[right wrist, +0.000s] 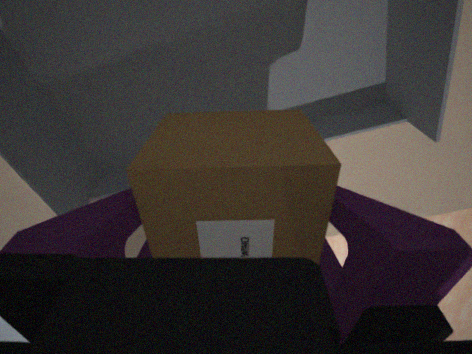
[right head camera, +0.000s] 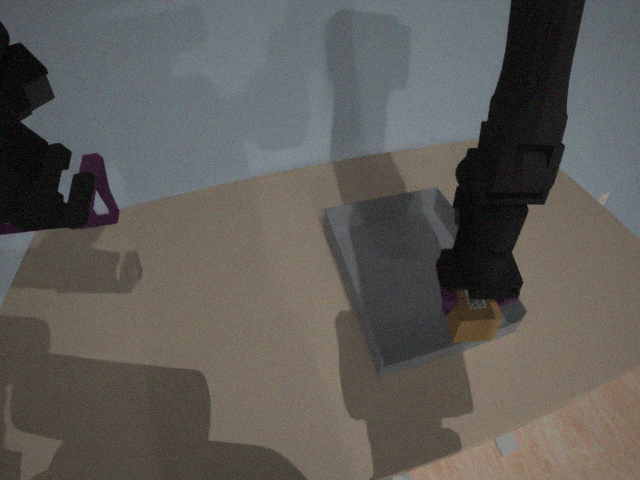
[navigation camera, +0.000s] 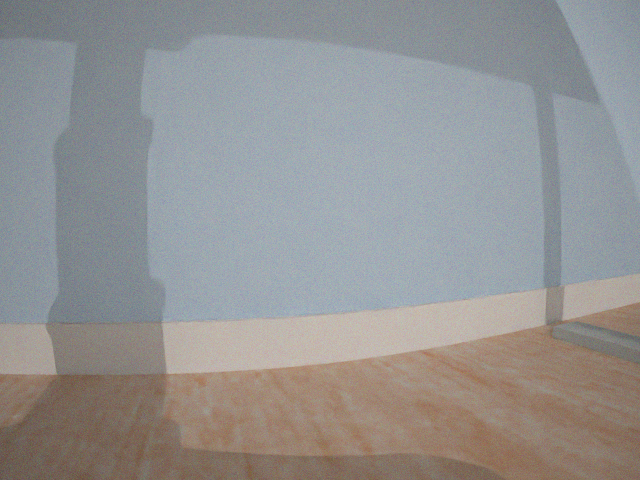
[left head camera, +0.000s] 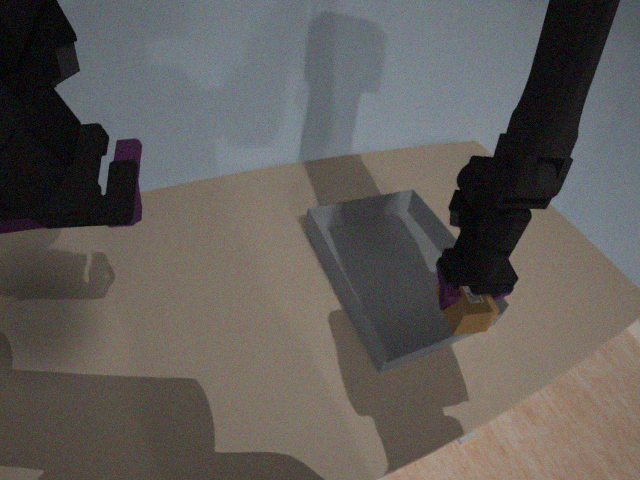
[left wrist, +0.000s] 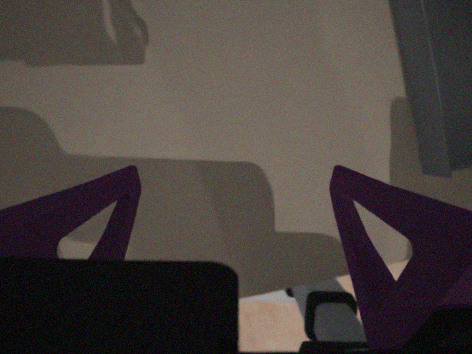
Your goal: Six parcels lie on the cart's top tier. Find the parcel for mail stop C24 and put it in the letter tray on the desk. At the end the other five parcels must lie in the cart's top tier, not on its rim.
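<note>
A brown box-shaped parcel with a white label is held by my right gripper, which is shut on it. The label's mail stop cannot be read. The parcel hangs above the near right corner of the grey letter tray, which stands on the desk. The arm hides part of the tray's right wall; the visible tray floor holds no parcel. My left gripper is open and empty above the desk, left of the tray. The cart and the other five parcels do not show.
The desk's front edge runs at the lower right, with the wooden floor beyond it. A blue wall stands behind the desk. A grey foot bar lies on the floor at the right in the navigation view.
</note>
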